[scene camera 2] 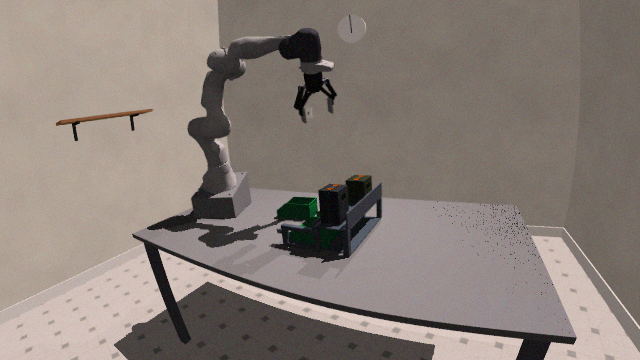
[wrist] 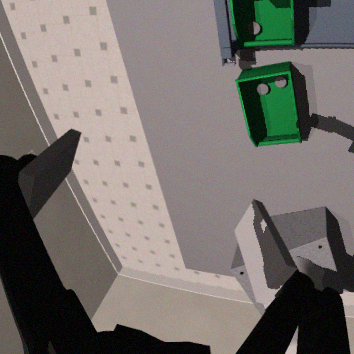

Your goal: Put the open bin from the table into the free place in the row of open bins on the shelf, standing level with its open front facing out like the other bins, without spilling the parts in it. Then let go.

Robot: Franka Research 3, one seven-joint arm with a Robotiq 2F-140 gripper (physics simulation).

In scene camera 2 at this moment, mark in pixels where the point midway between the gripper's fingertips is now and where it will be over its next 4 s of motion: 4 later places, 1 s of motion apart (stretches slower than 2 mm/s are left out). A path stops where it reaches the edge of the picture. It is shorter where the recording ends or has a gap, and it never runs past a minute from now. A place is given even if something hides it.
My gripper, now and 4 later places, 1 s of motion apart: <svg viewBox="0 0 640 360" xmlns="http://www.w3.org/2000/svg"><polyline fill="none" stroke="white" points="317,117 318,117 318,116 318,116 308,121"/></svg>
